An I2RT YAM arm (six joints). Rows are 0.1 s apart.
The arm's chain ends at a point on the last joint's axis. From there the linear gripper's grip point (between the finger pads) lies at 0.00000 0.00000 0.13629 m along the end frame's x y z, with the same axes.
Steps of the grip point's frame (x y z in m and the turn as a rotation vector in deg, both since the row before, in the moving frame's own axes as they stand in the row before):
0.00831 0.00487 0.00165 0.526 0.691 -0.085
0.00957 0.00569 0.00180 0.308 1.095 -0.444
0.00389 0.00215 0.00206 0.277 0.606 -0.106
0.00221 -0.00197 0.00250 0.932 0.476 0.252
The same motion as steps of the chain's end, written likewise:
0.00667 0.00612 0.00167 0.526 0.691 -0.085
0.00697 0.00643 0.00183 0.308 1.095 -0.444
0.00245 0.00281 0.00207 0.277 0.606 -0.106
0.00107 0.00024 0.00252 0.932 0.476 0.252

